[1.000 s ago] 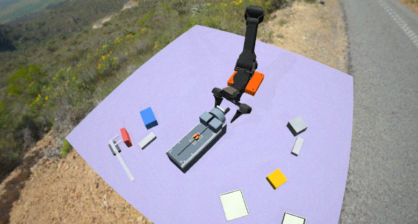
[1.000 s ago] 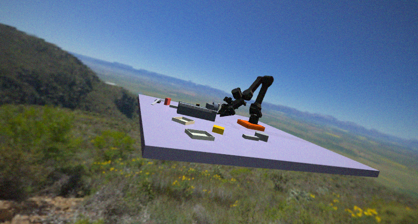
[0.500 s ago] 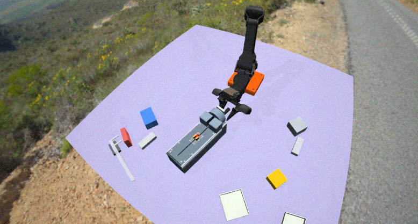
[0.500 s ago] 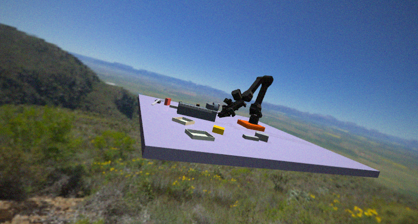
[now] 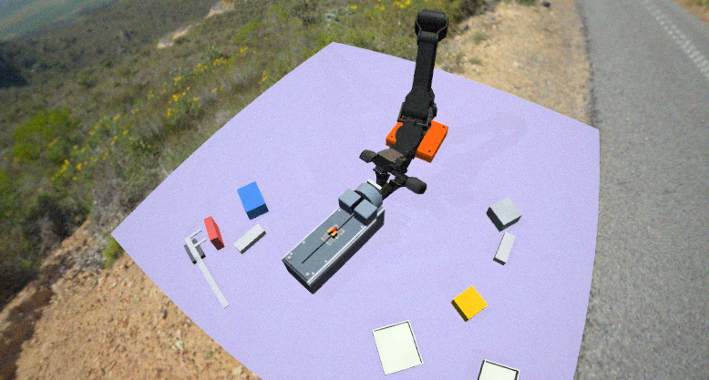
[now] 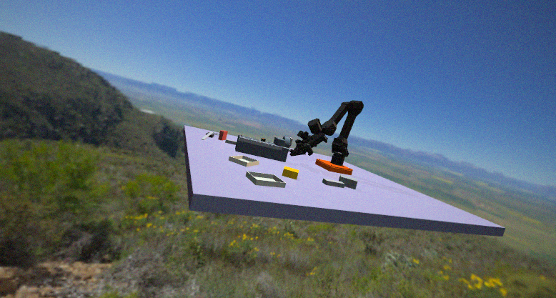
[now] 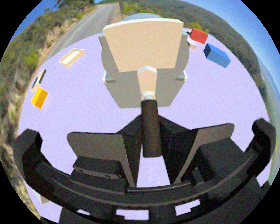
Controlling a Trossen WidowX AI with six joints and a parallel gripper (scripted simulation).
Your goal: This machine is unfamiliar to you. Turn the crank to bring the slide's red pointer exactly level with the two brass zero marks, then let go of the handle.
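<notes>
Right now the red pointer is 16 cm ahead of my gripper tip, 5 cm above it and 2 cm to the right of it. Round my gripper tip: yellow block: 33 cm to the left, 14 cm ahead, 2 cm below; then blue block: 30 cm to the right, 17 cm ahead, 2 cm below; then dark crank handle: 2 cm behind, 2 cm above.
</notes>
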